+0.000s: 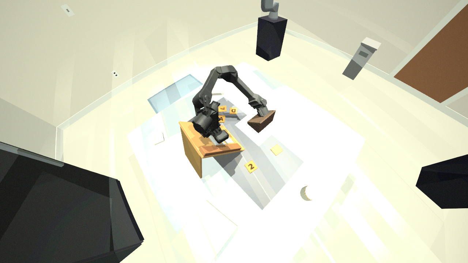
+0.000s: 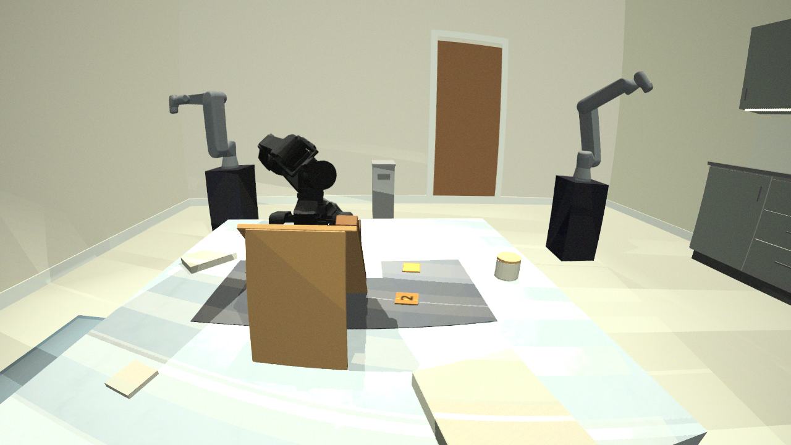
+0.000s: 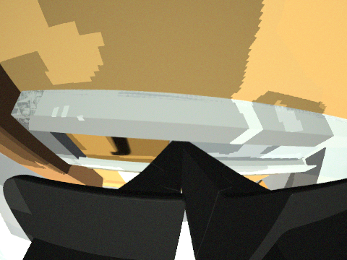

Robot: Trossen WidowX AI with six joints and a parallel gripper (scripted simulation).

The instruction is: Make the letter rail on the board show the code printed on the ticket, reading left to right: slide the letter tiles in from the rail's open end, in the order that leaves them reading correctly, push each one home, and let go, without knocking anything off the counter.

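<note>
The white ticket lies 9 cm below my gripper tip, 7 cm behind it and 1 cm to the left of it. Also, from my gripper tip: grey mat: 17 cm behind, 16 cm below, 4 cm to the left; then pale pad: 33 cm to the right, 31 cm ahead, 15 cm below; then round tan-lidded canister: 55 cm to the left, 23 cm behind, 12 cm below.
</note>
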